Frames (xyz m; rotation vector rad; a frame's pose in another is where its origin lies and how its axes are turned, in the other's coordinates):
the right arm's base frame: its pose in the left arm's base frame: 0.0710 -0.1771 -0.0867 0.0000 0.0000 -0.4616
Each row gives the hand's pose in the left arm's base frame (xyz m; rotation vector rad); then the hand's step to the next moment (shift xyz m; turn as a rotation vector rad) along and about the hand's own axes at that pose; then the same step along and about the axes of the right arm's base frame.
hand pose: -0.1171 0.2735 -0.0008 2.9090 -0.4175 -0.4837
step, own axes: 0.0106 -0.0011 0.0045 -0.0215 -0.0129 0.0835
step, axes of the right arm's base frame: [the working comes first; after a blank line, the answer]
step, axes of the left arm's base frame: 0.0084 -0.0026 -0.0075 -0.0446 0.0092 -0.0744

0.0087 0.0014 -0.0075 -0.0440 -0.0117 -0.0744
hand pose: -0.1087 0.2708 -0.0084 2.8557 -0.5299 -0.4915
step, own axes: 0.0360 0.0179 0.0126 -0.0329 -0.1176 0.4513
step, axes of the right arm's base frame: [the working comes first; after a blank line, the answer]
step, axes of the left arm's base frame: 0.0216 -0.0316 -0.0175 -0.1526 0.0619 -0.4376

0.0335 -0.0187 -0.0175 -0.1642 -0.0125 -0.4376
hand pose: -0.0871 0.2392 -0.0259 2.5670 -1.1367 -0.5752
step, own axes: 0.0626 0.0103 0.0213 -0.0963 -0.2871 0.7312
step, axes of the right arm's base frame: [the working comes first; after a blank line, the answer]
step, axes of the left arm's base frame: 0.0219 -0.0557 -0.0300 -0.2115 0.1958 -0.7371

0.0444 -0.0401 -0.0300 -0.2765 0.0812 -0.7371
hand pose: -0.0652 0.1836 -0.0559 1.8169 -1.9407 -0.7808
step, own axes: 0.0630 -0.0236 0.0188 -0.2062 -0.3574 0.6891
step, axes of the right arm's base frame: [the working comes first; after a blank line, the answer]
step, axes of the left arm's base frame: 0.0007 -0.0600 -0.0357 -0.1194 0.2974 -0.7365

0.0273 -0.0534 -0.0357 -0.2394 0.2131 -0.7365
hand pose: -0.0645 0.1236 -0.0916 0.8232 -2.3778 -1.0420
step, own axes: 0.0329 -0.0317 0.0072 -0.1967 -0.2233 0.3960
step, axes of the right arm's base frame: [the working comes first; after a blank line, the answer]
step, axes of the left arm's base frame: -0.0174 -0.0353 -0.0243 -0.0046 0.2128 -0.4473

0.0002 -0.0393 -0.0243 -0.0989 0.1885 -0.4473
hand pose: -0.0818 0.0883 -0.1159 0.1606 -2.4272 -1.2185
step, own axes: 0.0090 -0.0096 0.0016 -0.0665 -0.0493 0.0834
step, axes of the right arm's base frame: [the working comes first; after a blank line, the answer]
step, axes of the left arm's base frame: -0.0096 -0.0072 -0.0056 0.0216 0.0505 -0.1039

-0.0054 -0.0107 -0.0056 -0.0032 0.0549 -0.1039
